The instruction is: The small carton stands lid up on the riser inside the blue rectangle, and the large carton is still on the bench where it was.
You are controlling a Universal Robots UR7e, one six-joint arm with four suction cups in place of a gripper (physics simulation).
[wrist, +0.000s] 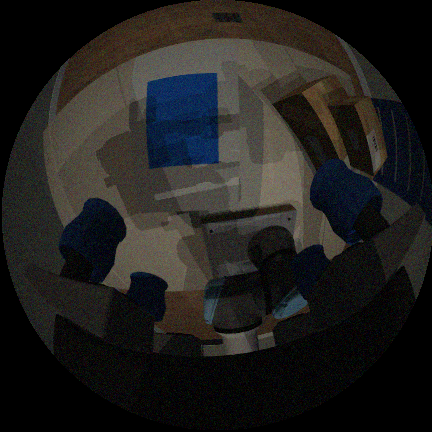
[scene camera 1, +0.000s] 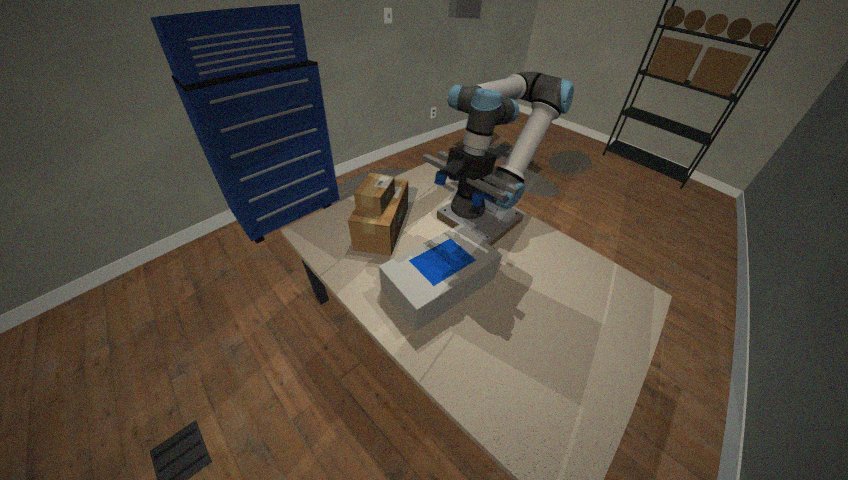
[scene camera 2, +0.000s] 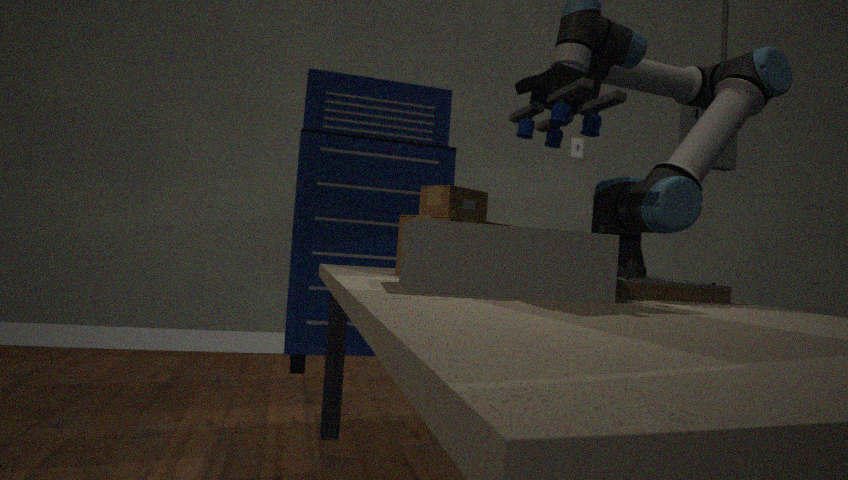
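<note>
The small brown carton rests on top of the large brown carton, which stands on the bench. A label shows on the small carton's top in scene camera 1. The grey riser stands beside them, with the blue rectangle on its top and no carton on it. My gripper is open, its blue suction cups bare. It hangs high near the arm's base, to the side of the cartons, touching neither.
The bench carries the arm's base plate behind the riser. A blue drawer cabinet stands past the cartons. A shelf rack stands at the back right in scene camera 1.
</note>
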